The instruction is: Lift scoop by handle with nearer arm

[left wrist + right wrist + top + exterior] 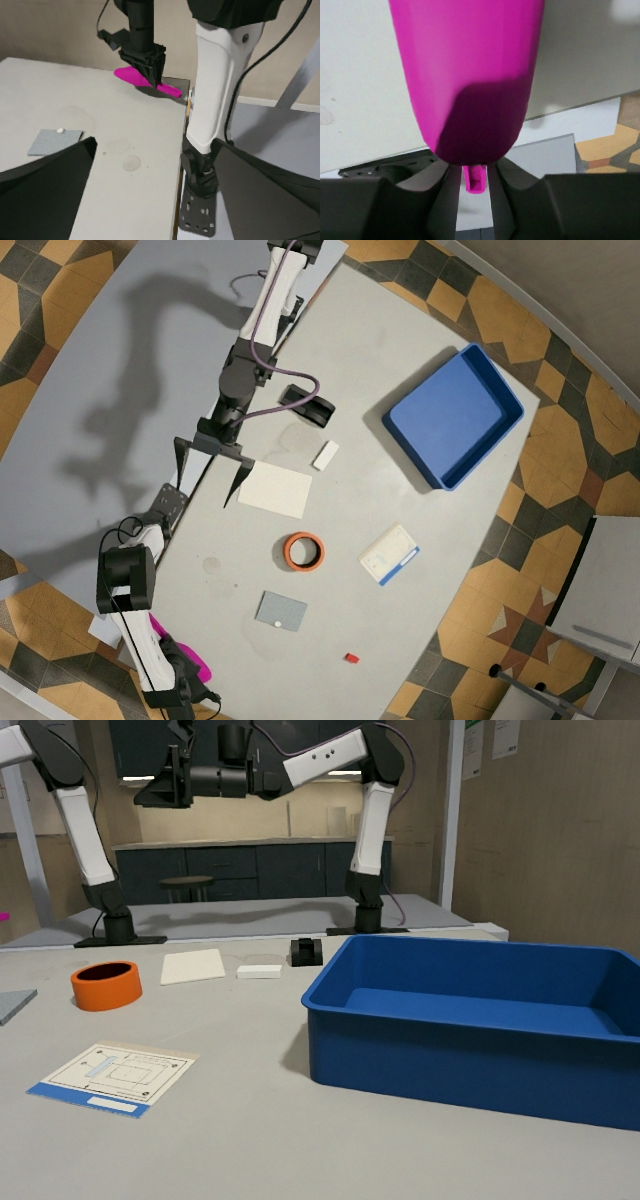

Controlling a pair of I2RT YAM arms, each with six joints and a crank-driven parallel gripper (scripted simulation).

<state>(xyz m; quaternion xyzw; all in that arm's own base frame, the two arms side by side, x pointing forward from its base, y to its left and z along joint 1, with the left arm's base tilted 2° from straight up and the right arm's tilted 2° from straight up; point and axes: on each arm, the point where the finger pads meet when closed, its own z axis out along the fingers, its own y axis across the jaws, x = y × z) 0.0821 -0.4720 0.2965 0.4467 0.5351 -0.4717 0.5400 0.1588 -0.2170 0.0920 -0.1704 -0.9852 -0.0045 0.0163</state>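
Right now the magenta scoop is 3 cm ahead of my right hand, 1 cm to the right of it and 1 cm above it. The rest, counted from my right hand: grey-blue pad 22 cm ahead, 18 cm to the left, 8 cm below; red piece 45 cm ahead, 14 cm to the left, 8 cm below; cream sheet 7 cm ahead, 44 cm to the left, 9 cm below.
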